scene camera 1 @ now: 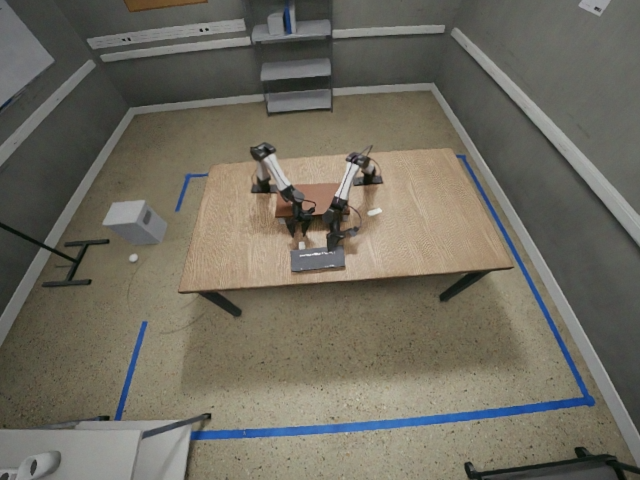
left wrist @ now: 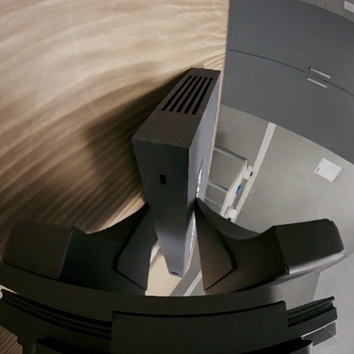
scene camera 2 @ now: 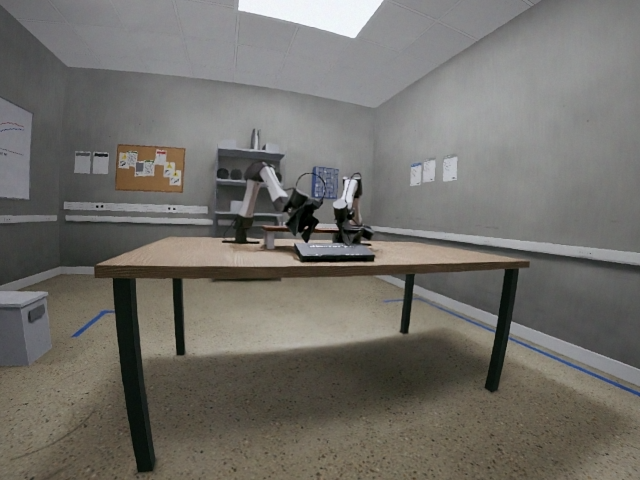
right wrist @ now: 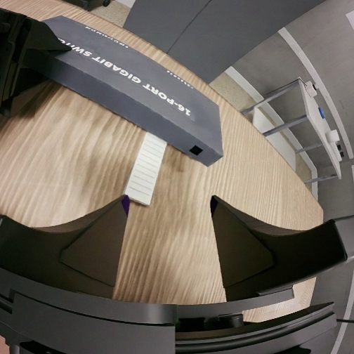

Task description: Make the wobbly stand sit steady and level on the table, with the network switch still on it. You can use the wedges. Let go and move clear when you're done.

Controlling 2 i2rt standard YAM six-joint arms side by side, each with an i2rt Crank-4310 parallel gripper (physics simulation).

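Places are measured from the left arm's base along level axes (x ahead, y left, z up), in metres.
Where they show: left gripper, fingertip midpoint: [scene camera 1: 329, 251] [scene camera 2: 346, 249]; right gripper, fingertip midpoint: [scene camera 1: 298, 237] [scene camera 2: 301, 239]; left arm's base, origin of the base link: [scene camera 1: 367, 180]; right arm's base, origin of the base link: [scene camera 1: 266, 189] [scene camera 2: 240, 242].
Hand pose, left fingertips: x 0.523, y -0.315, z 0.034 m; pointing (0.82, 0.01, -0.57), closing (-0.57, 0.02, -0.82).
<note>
Each offset is from my left fingertips to the top centre of the thing. Level surfaces: height alone.
The dark grey network switch @[0.032 m ahead, 0.065 m right, 0.022 m up] [scene camera 1: 317, 261] [scene camera 2: 334, 253] [left wrist: 167, 195] [right wrist: 135, 87] is at the table's front edge, off the stand. My left gripper [scene camera 1: 331, 245] [left wrist: 174, 200] is shut on its end. My right gripper [scene camera 1: 298, 233] [right wrist: 169, 197] is open and empty, above the table behind the switch. A white ridged wedge @[0.044 m back, 0.147 m right, 0.022 m down] [scene camera 1: 301, 245] [right wrist: 146, 170] lies between it and the switch, one end close to the switch's back side. A second white wedge @[0.258 m back, 0.307 m left, 0.022 m down] [scene camera 1: 374, 211] lies right of the stand. The brown-topped stand [scene camera 1: 320, 196] [scene camera 2: 271, 227] is partly hidden by the arms; its tilt is unclear.
The wooden table @[0.034 m down] [scene camera 1: 429, 222] [scene camera 2: 206, 253] carries both arm bases, behind the stand's two sides in scene camera 1. Both forearms reach forward over the stand and are close together. A grey box [scene camera 1: 135, 222] stands on the floor left of the table.
</note>
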